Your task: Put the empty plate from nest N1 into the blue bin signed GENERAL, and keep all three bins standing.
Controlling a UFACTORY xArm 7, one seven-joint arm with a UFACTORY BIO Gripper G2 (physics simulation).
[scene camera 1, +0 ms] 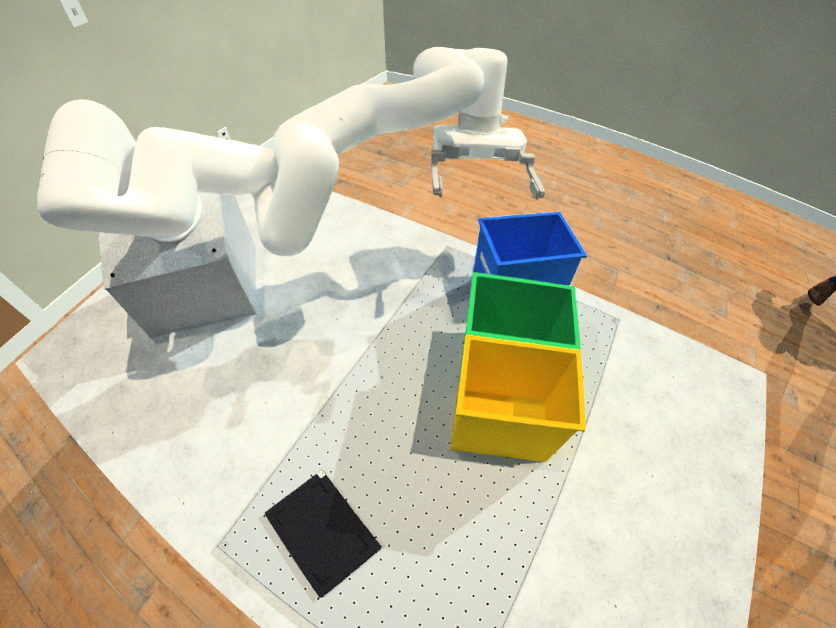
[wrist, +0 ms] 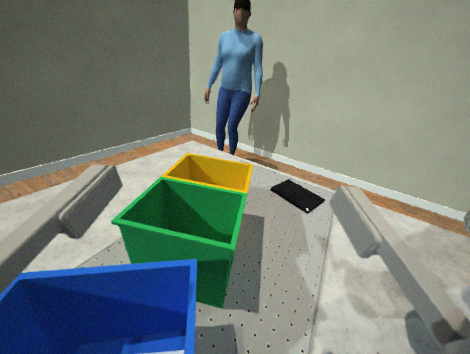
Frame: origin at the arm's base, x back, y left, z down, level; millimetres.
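Seen in the pictures: end effector, tool point: (scene camera 1: pixel 487 187) (wrist: pixel 228 208).
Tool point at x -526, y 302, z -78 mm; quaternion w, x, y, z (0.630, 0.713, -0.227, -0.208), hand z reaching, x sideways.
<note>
A point is followed by its place in that frame.
The blue bin (scene camera 1: pixel 533 271) {z 86, x -631, y 337 mm} (wrist: pixel 110 287) {z 82, x -643, y 353 mm} stands upright at the back of the row. A thin white strip of the plate (wrist: pixel 167 352) {z 216, x -582, y 333 mm} shows inside it at the bottom edge of the wrist view; the rest of the plate is cut off there. The green bin (scene camera 1: pixel 523 310) {z 128, x -649, y 276 mm} (wrist: pixel 170 240) {z 70, x -638, y 274 mm} and the yellow bin (scene camera 1: pixel 506 439) {z 139, x -739, y 44 mm} (wrist: pixel 220 172) {z 88, x -735, y 45 mm} also stand upright. The black nest (scene camera 1: pixel 323 534) {z 219, x -583, y -231 mm} (wrist: pixel 298 195) {z 219, x -566, y -217 mm} lies flat with no plate on it. My gripper (scene camera 1: pixel 487 194) {z -78, x -526, y 302 mm} (wrist: pixel 225 205) {z -78, x -526, y 302 mm} is open and empty, above and behind the blue bin, clear of its rim.
The perforated board (scene camera 1: pixel 405 500) {z 231, x -653, y -107 mm} (wrist: pixel 282 285) {z 231, x -484, y 122 mm} lies under the nest and beside the bins. The arm's grey pedestal (scene camera 1: pixel 189 304) {z 166, x -62, y -85 mm} stands at the left. A person (wrist: pixel 235 65) in a light blue top stands beyond the yellow bin, near the wall.
</note>
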